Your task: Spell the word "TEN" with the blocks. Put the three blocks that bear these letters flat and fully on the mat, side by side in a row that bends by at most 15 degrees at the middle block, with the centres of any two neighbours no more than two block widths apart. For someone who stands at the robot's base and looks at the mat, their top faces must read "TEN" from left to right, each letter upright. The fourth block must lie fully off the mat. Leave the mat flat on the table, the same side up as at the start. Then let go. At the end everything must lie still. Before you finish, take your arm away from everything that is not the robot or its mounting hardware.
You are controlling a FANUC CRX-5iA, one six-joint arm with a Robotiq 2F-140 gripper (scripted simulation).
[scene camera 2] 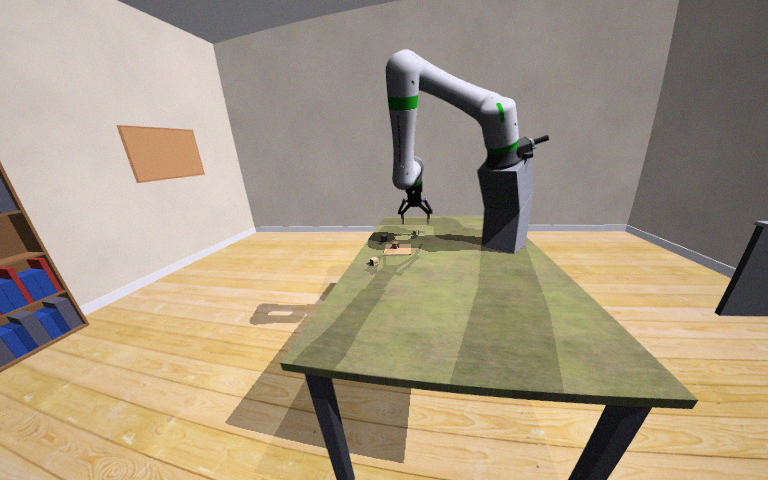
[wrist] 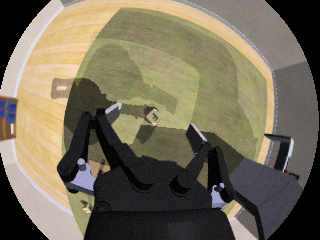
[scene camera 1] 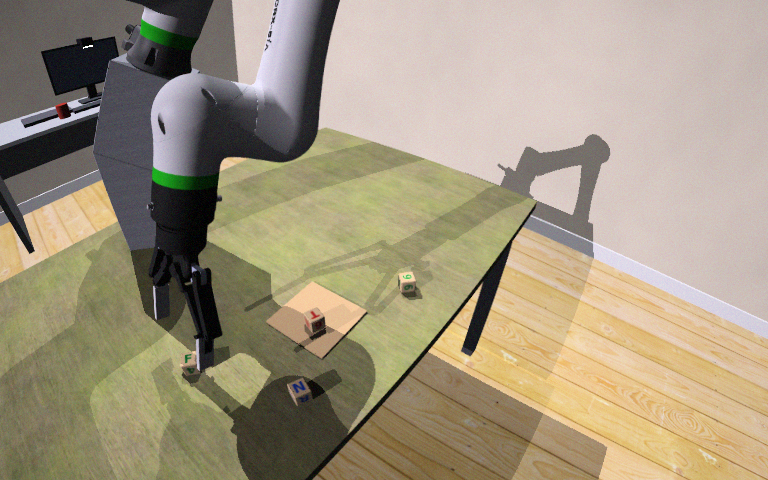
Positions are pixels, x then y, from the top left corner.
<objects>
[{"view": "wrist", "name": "my gripper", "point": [155, 119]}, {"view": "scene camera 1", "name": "my gripper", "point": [182, 340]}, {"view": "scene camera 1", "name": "mat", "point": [341, 315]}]
</objects>
